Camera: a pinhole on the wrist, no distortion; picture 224 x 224 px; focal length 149.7 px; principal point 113.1 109.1 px. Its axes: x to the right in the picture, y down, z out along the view. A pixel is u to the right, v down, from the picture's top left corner.
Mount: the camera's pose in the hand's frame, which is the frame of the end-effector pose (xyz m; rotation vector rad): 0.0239 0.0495 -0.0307 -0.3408 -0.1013 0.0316
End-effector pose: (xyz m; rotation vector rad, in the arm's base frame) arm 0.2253 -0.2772 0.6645 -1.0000 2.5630 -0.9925
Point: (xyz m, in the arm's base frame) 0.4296 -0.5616 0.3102
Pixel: 127.3 30.2
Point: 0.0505 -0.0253 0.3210
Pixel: outside the picture
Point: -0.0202 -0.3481 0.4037
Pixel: outside the picture
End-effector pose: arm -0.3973 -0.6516 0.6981 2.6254 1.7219 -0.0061
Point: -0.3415 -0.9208 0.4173
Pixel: 23.9 109.7
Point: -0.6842 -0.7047 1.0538
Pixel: behind the camera
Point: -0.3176 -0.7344 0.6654
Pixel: 9.9 166.9
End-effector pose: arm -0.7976 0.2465 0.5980 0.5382 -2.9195 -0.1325
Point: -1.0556 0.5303 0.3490
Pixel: 157.3 163.1
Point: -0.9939 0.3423 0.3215
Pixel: 164.5 89.0
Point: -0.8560 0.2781 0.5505
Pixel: 148.9 43.8
